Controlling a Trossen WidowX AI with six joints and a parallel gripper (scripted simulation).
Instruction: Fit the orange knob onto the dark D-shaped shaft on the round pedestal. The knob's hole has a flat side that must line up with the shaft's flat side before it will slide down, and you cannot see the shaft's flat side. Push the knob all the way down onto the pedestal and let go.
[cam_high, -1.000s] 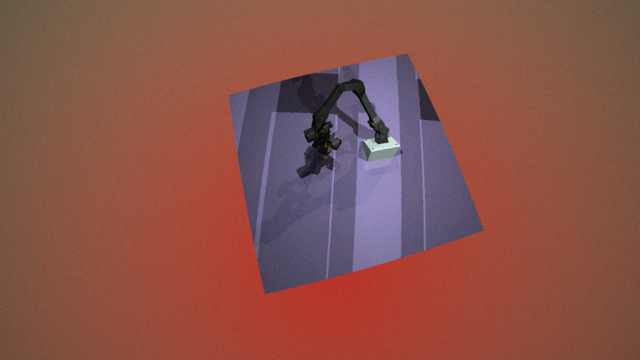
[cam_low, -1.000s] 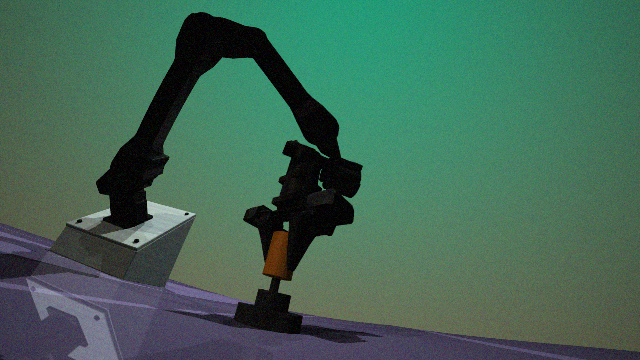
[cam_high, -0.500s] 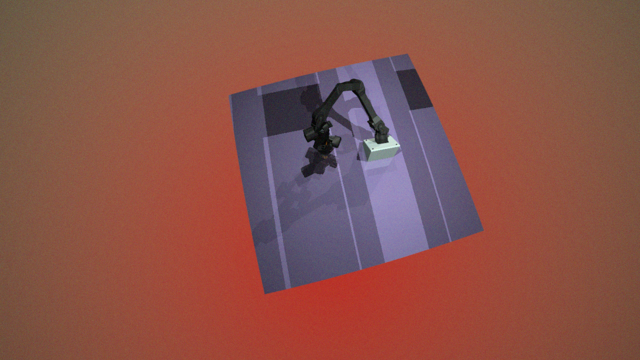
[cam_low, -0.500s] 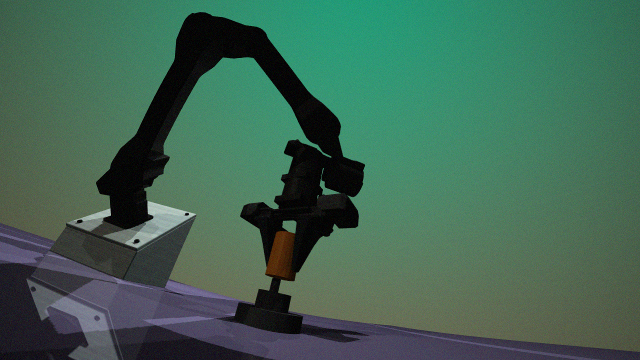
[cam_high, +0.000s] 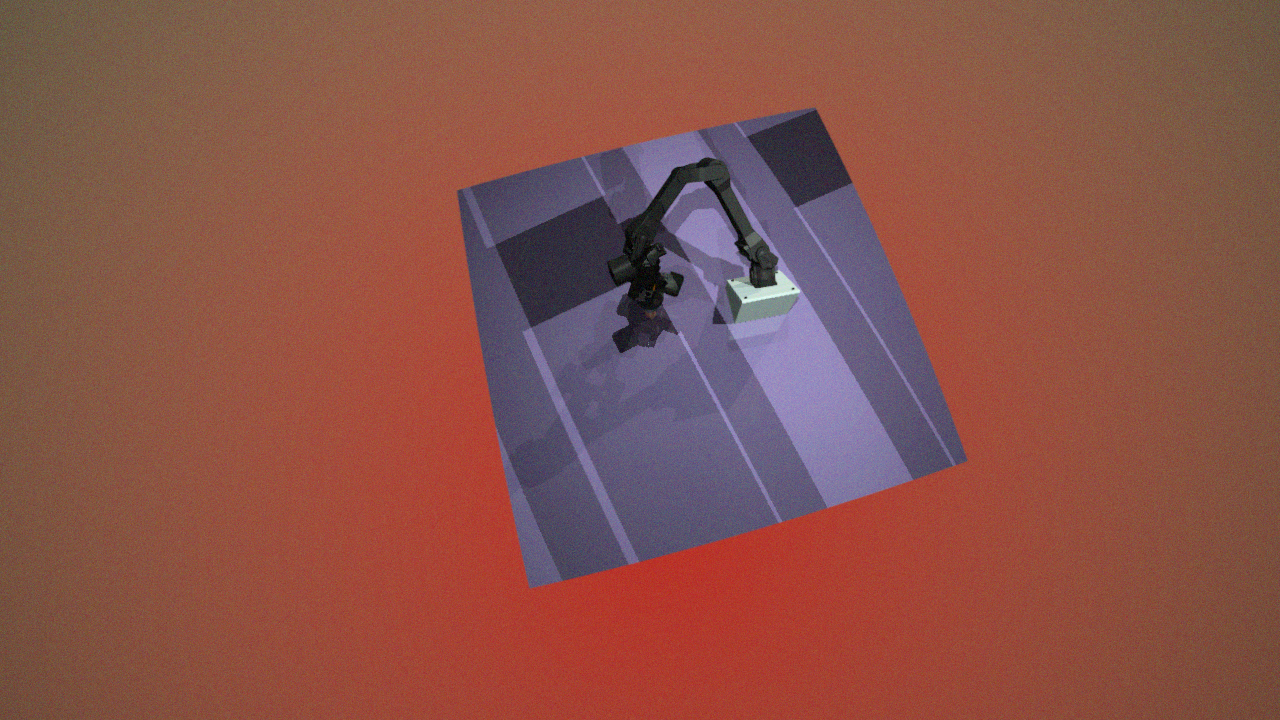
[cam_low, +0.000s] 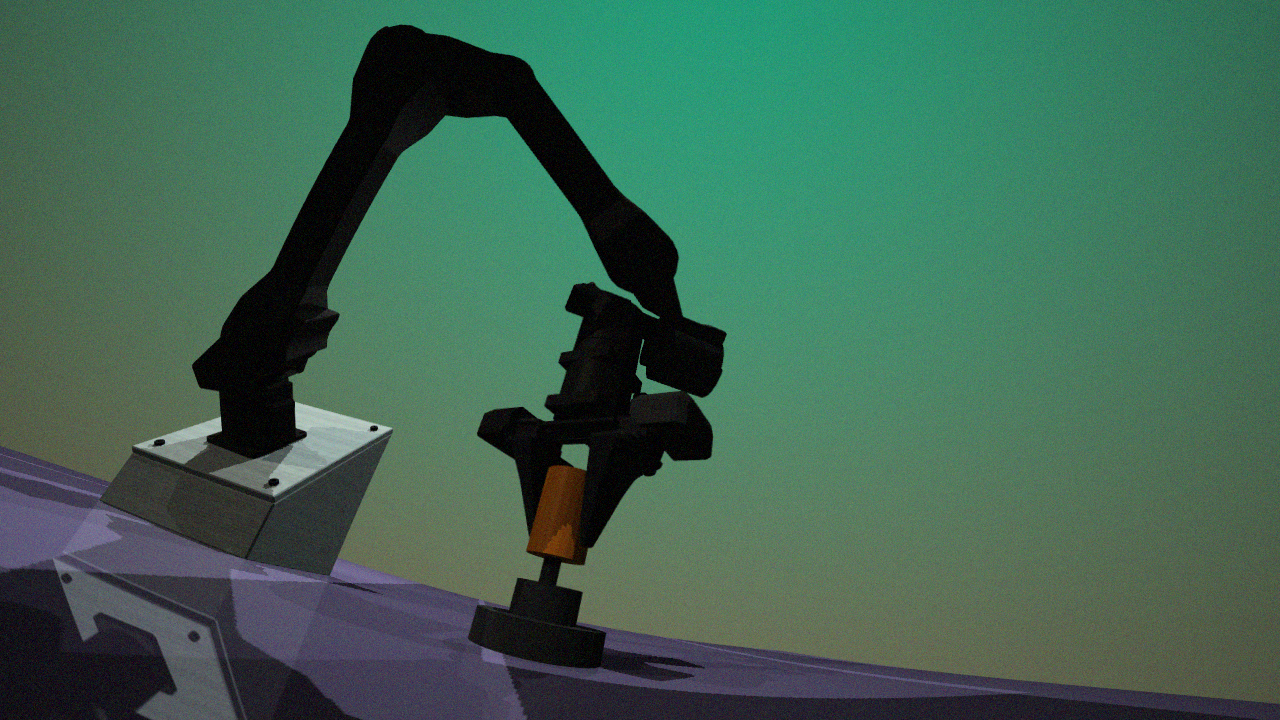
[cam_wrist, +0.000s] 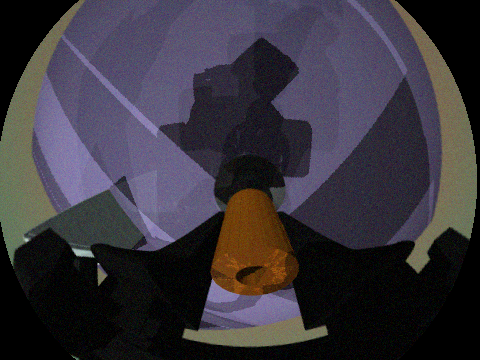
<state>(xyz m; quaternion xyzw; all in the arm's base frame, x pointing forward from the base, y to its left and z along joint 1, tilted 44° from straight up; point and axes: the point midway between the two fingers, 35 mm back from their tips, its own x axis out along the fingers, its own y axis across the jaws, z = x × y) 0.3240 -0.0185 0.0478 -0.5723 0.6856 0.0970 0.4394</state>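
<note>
The orange knob is 2 cm above my gripper tip. Round my gripper tip: dark round pedestal 4 cm below.
</note>
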